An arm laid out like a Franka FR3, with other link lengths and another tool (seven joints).
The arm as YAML. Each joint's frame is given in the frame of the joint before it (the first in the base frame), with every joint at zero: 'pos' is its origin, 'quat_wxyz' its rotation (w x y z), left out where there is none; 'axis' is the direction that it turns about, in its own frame. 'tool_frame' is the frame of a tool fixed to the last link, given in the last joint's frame.
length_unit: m
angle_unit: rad
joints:
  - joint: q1
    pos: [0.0, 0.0, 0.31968]
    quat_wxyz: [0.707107, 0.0, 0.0, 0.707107]
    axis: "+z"
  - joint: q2
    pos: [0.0, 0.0, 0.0]
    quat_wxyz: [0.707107, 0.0, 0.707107, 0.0]
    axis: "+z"
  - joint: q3
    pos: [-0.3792, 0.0, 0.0]
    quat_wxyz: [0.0, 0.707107, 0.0, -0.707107]
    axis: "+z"
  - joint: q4
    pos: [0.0, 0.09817, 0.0]
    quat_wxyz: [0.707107, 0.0, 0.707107, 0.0]
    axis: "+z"
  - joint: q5
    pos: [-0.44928, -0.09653, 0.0]
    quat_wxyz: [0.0, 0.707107, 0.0, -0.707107]
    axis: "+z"
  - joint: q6
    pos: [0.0, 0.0, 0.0]
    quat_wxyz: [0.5, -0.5, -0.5, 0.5]
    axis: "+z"
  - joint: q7
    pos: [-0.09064, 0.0, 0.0]
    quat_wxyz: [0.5, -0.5, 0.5, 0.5]
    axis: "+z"
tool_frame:
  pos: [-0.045, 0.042, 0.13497]
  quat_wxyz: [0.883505, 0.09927, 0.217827, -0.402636]
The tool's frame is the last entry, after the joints.
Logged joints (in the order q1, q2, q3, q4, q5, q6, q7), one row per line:
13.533 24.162 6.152 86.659 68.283 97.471 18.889
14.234 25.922 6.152 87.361 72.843 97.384 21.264
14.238 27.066 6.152 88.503 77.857 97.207 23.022
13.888 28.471 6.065 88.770 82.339 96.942 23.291
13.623 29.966 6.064 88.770 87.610 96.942 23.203
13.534 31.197 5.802 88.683 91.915 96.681 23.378
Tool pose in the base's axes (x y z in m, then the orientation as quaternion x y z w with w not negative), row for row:
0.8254 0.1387 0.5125 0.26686 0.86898 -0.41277 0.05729
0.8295 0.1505 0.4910 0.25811 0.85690 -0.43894 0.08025
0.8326 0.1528 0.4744 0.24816 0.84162 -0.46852 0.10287
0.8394 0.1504 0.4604 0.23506 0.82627 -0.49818 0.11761
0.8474 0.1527 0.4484 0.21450 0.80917 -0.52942 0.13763
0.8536 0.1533 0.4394 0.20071 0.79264 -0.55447 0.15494
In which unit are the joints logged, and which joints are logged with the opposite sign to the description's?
The joints are logged in degrees. Opposite sign: q4, q5.
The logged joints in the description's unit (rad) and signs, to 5 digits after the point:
0.23620 0.42171 0.10737 -1.51248 -1.19176 1.70119 0.32968
0.24843 0.45242 0.10737 -1.52474 -1.27135 1.69967 0.37113
0.24850 0.47239 0.10737 -1.54467 -1.35886 1.69658 0.40181
0.24239 0.49691 0.10585 -1.54933 -1.43709 1.69196 0.40650
0.23777 0.52301 0.10584 -1.54933 -1.52908 1.69196 0.40497
0.23621 0.54449 0.10126 -1.54781 -1.60422 1.68740 0.40802

